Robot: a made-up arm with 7 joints. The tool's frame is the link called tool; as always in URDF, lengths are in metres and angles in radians. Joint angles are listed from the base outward. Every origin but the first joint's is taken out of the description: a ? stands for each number. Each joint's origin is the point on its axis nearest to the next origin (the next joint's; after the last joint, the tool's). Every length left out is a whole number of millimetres.
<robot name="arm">
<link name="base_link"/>
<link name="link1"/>
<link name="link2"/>
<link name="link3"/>
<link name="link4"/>
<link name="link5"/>
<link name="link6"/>
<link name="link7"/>
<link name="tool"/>
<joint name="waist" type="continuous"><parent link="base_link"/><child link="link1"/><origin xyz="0.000 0.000 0.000" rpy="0.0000 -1.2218 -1.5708"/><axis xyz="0 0 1"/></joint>
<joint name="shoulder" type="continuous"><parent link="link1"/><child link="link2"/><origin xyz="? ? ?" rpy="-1.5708 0.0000 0.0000"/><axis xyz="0 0 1"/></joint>
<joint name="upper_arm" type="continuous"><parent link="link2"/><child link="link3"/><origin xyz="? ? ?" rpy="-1.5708 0.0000 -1.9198"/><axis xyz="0 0 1"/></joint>
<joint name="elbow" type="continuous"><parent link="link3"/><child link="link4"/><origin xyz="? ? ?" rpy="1.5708 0.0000 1.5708"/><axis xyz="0 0 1"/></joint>
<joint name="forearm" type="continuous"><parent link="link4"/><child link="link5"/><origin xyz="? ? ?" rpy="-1.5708 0.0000 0.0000"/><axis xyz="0 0 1"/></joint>
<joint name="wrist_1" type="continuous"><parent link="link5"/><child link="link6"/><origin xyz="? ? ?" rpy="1.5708 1.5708 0.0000"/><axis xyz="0 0 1"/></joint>
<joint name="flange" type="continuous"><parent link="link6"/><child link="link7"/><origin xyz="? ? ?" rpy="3.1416 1.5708 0.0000"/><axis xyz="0 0 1"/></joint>
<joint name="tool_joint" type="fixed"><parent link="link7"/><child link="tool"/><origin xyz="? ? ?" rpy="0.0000 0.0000 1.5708"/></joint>
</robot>
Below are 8 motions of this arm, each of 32 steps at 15 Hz.
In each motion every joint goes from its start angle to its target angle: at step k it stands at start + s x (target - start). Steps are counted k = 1, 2, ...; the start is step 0. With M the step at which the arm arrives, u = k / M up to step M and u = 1 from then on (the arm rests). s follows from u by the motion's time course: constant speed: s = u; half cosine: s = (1 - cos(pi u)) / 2; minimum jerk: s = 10 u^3 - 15 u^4 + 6 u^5.
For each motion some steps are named. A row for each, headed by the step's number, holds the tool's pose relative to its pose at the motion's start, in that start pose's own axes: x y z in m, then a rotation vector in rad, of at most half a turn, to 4 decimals.
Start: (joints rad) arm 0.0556 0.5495 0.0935 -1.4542 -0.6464 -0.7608 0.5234
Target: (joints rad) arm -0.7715 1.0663 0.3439 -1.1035 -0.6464 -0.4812 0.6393
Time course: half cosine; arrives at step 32
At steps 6, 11, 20, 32:
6: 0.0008 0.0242 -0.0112 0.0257 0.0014 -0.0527
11: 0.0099 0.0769 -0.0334 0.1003 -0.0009 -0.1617
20: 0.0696 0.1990 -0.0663 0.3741 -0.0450 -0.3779
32: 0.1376 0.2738 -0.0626 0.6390 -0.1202 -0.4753

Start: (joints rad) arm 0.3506 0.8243 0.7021 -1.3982 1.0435 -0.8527 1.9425
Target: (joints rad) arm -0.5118 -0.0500 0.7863 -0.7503 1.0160 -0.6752 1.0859
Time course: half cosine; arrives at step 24
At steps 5, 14, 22, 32:
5: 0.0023 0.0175 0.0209 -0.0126 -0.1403 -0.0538
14: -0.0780 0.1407 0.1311 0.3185 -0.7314 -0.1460
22: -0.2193 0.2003 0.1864 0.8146 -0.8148 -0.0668
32: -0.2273 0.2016 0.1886 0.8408 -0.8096 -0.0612

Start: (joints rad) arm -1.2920 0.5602 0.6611 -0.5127 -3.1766 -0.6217 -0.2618
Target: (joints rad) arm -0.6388 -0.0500 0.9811 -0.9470 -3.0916 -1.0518 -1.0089
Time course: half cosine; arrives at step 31
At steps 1, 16, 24, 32:
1: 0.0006 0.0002 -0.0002 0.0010 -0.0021 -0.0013
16: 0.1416 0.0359 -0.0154 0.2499 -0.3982 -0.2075
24: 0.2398 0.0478 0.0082 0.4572 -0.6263 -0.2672
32: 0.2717 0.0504 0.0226 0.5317 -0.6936 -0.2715

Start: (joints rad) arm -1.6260 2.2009 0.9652 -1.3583 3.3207 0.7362 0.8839
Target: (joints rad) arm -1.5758 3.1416 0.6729 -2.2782 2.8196 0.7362 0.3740
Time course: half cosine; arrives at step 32
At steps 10, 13, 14, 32:
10: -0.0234 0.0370 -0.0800 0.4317 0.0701 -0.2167
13: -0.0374 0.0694 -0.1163 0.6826 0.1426 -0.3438
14: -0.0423 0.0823 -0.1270 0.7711 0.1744 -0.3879
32: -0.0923 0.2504 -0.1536 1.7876 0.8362 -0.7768

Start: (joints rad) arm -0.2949 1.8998 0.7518 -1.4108 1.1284 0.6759 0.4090
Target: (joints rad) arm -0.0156 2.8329 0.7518 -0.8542 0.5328 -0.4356 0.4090
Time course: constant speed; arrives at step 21
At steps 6, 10, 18, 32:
6: 0.0505 -0.0294 -0.0053 0.0156 -0.3347 -0.3455
10: 0.0807 -0.0594 -0.0079 -0.0380 -0.5439 -0.5970
18: 0.1255 -0.1415 -0.0091 -0.2874 -0.9059 -1.1173
32: 0.1353 -0.1783 -0.0073 -0.4251 -1.0165 -1.3103

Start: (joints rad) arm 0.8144 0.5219 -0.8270 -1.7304 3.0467 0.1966 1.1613
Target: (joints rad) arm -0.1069 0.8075 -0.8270 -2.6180 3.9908 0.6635 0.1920
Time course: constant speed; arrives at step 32
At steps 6, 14, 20, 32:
6: -0.0524 0.0212 -0.0248 0.2892 0.1570 -0.1680
14: -0.1106 0.0657 -0.0412 0.6690 0.3626 -0.3575
20: -0.1428 0.1053 -0.0406 0.9443 0.5072 -0.4597
32: -0.1757 0.1807 -0.0101 1.4447 0.7338 -0.5357

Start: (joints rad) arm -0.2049 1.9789 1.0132 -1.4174 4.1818 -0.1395 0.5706
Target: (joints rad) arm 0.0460 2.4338 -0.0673 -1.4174 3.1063 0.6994 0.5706
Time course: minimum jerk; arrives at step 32
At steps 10, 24, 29, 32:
10: 0.0378 0.0148 -0.0146 0.1465 -0.0902 -0.2864
24: 0.1623 0.0161 0.0136 1.3014 -0.6514 -1.0422
29: 0.1704 0.0096 0.0235 1.4987 -0.7653 -1.0655
32: 0.1709 0.0090 0.0242 1.5134 -0.7742 -1.0663

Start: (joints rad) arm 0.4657 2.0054 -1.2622 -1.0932 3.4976 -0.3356 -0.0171
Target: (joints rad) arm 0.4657 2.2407 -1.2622 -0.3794 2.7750 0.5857 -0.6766
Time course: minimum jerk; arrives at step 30
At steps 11, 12, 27, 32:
11: 0.0510 -0.0233 0.0057 -0.1153 -0.0067 -0.3554
12: 0.0618 -0.0283 0.0084 -0.1284 -0.0117 -0.4347
27: 0.1804 -0.0805 0.0823 0.0586 -0.0639 -1.3391
32: 0.1817 -0.0810 0.0837 0.0649 -0.0635 -1.3486

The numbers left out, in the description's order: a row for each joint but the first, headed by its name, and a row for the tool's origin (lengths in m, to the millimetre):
shoulder: 0.000 0.000 0.000
upper_arm: -0.208 0.076 0.000
elbow: 0.000 -0.025 0.000
forearm: 0.022 -0.186 0.000
wrist_1: 0.000 0.000 0.000
flange: 0.000 0.000 0.000
tool: 0.000 0.000 0.000

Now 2 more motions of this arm.
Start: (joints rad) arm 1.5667 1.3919 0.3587 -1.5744 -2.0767 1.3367 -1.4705
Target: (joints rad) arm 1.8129 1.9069 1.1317 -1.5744 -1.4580 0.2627 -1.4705
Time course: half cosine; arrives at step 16
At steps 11, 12, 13, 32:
11: 0.0124 -0.0367 -0.1775 0.3835 -0.0810 0.1353
12: 0.0070 -0.0402 -0.1936 0.4241 -0.0717 0.1745
13: 0.0019 -0.0431 -0.2064 0.4586 -0.0605 0.2091
32: -0.0060 -0.0470 -0.2231 0.5071 -0.0402 0.2590

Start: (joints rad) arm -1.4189 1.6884 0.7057 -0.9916 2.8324 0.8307 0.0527
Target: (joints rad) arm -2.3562 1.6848 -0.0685 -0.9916 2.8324 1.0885 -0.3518
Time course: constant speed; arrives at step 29
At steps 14, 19, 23, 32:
14: -0.0088 -0.0036 -0.0333 -0.1053 0.1965 -0.1850
19: -0.0125 -0.0089 -0.0454 -0.1510 0.2641 -0.2620
23: -0.0156 -0.0146 -0.0548 -0.1900 0.3164 -0.3276
32: -0.0205 -0.0255 -0.0679 -0.2522 0.3911 -0.4321

